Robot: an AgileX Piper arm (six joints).
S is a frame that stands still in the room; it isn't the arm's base.
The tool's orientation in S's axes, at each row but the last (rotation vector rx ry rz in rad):
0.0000 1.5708 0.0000
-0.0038 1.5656 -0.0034
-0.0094 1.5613 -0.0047
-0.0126 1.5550 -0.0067
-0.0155 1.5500 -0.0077
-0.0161 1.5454 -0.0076
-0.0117 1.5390 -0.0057
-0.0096 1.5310 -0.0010
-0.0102 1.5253 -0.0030
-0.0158 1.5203 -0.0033
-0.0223 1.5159 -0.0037
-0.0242 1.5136 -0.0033
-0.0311 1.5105 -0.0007
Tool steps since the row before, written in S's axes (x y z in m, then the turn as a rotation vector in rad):
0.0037 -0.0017 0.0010 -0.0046 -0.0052 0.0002
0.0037 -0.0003 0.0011 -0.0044 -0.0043 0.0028
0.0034 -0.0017 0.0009 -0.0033 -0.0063 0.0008
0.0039 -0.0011 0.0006 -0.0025 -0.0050 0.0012
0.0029 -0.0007 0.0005 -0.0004 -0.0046 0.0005
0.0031 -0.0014 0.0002 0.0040 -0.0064 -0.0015
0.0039 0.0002 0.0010 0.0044 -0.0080 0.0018
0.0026 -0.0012 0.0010 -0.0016 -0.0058 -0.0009
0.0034 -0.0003 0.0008 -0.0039 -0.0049 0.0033
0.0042 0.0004 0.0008 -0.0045 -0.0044 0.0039
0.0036 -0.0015 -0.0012 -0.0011 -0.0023 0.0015
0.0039 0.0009 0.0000 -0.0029 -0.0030 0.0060
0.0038 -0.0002 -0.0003 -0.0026 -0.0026 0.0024
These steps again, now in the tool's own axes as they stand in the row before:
-0.0010 -0.0017 0.0037 -0.0002 -0.0052 -0.0046
-0.0011 -0.0003 0.0037 -0.0028 -0.0043 -0.0044
-0.0009 -0.0017 0.0034 -0.0008 -0.0063 -0.0033
-0.0005 -0.0011 0.0039 -0.0012 -0.0050 -0.0025
-0.0004 -0.0007 0.0029 -0.0004 -0.0046 -0.0004
-0.0001 -0.0014 0.0031 0.0017 -0.0064 0.0039
-0.0009 0.0002 0.0039 -0.0016 -0.0080 0.0044
-0.0009 -0.0012 0.0026 0.0009 -0.0058 -0.0017
-0.0006 -0.0003 0.0034 -0.0034 -0.0049 -0.0038
-0.0006 0.0004 0.0042 -0.0041 -0.0044 -0.0043
0.0014 -0.0015 0.0035 -0.0015 -0.0023 -0.0010
0.0002 0.0008 0.0039 -0.0061 -0.0031 -0.0026
0.0005 -0.0003 0.0038 -0.0025 -0.0026 -0.0025

